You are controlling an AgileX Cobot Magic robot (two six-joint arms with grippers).
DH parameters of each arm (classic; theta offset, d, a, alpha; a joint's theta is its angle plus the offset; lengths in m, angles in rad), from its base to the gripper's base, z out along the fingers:
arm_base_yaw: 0 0.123 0 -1.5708
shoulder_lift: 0.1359 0 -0.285 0
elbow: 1.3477 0 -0.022 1.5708
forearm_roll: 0 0.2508 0 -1.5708
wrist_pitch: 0 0 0.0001 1.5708
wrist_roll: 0 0.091 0 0
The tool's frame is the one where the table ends.
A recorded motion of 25 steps. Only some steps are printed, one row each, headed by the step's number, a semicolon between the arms.
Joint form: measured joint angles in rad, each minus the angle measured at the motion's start. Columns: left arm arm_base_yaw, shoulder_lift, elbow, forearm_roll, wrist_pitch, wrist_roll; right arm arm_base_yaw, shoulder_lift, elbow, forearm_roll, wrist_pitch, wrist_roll.
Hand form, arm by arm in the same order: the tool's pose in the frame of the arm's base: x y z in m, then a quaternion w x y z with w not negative. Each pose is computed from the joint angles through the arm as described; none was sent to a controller.
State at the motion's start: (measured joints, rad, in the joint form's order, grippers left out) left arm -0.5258 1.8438 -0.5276 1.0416 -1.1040 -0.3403; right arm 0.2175 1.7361 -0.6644 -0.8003 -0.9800 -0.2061
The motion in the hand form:
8: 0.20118 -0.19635 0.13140 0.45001 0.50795 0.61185 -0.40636; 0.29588 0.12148 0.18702 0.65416 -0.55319 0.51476 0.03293
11: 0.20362 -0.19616 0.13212 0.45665 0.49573 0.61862 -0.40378; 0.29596 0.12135 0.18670 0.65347 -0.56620 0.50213 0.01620
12: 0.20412 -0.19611 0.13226 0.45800 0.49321 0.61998 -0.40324; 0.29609 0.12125 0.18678 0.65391 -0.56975 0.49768 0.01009
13: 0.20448 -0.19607 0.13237 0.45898 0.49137 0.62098 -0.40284; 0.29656 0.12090 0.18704 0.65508 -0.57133 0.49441 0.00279
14: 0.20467 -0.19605 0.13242 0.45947 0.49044 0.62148 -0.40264; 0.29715 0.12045 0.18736 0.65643 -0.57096 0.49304 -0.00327
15: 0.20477 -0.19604 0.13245 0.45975 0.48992 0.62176 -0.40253; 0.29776 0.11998 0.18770 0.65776 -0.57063 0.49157 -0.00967
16: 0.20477 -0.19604 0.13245 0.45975 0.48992 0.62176 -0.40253; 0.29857 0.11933 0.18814 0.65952 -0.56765 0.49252 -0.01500
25: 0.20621 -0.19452 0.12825 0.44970 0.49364 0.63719 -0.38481; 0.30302 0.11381 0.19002 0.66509 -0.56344 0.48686 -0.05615
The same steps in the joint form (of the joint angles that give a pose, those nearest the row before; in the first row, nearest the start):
8: -0.0003 0.0000 0.0000 -0.0318 0.0000 0.0000; 0.0000 0.0000 -0.0101 -0.0126 0.0020 -0.1402
11: -0.0003 0.0000 0.0000 -0.0632 0.0000 0.0000; 0.0000 0.0000 -0.0101 -0.0126 0.0058 -0.1894
12: -0.0003 0.0000 0.0000 -0.0696 0.0000 0.0000; 0.0000 0.0000 -0.0101 -0.0102 0.0058 -0.2074
13: -0.0003 0.0000 0.0000 -0.0743 0.0000 0.0000; 0.0000 0.0000 -0.0101 -0.0016 0.0058 -0.2271
14: -0.0003 0.0000 0.0000 -0.0767 0.0000 0.0000; 0.0000 0.0000 -0.0101 0.0091 0.0058 -0.2422
15: -0.0003 0.0000 0.0000 -0.0780 0.0000 0.0000; 0.0000 0.0000 -0.0101 0.0203 0.0058 -0.2582
16: -0.0003 0.0000 0.0000 -0.0780 0.0000 0.0000; 0.0000 0.0000 -0.0101 0.0354 0.0058 -0.2697
25: -0.0003 0.0000 0.0000 -0.0829 0.0514 0.0000; -0.0082 0.0000 -0.0101 0.1018 0.0058 -0.3644

